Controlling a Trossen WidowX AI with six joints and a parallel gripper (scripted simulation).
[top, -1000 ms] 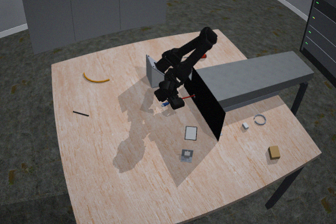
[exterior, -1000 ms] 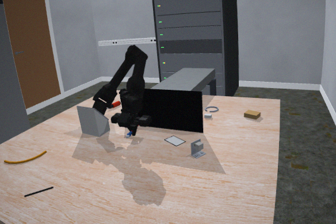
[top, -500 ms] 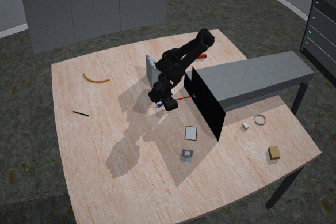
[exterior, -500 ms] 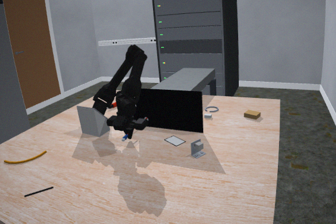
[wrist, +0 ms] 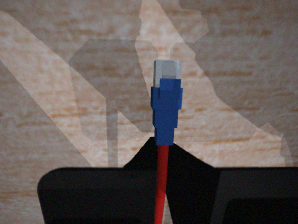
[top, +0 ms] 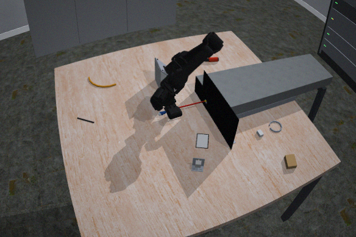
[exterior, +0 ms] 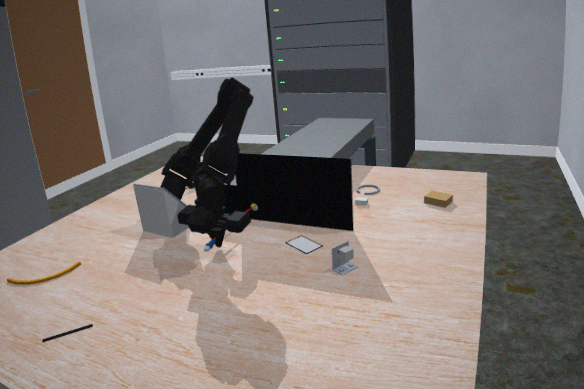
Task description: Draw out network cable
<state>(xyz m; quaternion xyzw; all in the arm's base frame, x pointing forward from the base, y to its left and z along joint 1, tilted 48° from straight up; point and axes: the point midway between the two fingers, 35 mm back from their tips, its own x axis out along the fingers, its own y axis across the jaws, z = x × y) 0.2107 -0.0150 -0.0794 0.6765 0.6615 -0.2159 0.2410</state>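
My gripper is now 200 mm short of the white rectangle, 90 mm to the right of it and 40 mm above it. The rest, counted from my hand: network jack 340 mm ahead; then blue plug 40 mm to the right, 10 mm below; then black rod 100 mm behind, 420 mm to the right, 40 mm below.
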